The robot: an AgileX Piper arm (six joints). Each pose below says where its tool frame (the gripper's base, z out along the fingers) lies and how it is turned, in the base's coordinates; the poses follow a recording.
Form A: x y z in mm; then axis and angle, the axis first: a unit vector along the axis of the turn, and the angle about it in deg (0 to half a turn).
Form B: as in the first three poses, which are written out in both.
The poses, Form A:
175, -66, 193, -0.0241, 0.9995, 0.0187, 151.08
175, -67, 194, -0.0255, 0.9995, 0.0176, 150.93
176, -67, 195, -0.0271, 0.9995, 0.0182, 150.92
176, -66, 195, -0.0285, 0.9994, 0.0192, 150.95
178, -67, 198, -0.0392, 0.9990, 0.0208, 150.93
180, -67, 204, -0.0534, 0.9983, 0.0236, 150.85
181, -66, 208, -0.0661, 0.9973, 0.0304, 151.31
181, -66, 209, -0.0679, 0.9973, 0.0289, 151.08
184, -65, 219, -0.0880, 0.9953, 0.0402, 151.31
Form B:
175, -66, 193, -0.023, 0.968, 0.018, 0.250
175, -67, 194, -0.025, 0.968, 0.017, 0.251
176, -67, 195, -0.026, 0.967, 0.018, 0.251
176, -66, 195, -0.028, 0.967, 0.019, 0.251
178, -67, 198, -0.038, 0.967, 0.020, 0.251
180, -67, 204, -0.052, 0.966, 0.023, 0.252
181, -66, 208, -0.064, 0.966, 0.029, 0.248
181, -66, 209, -0.066, 0.966, 0.028, 0.250
184, -65, 219, -0.085, 0.964, 0.039, 0.248

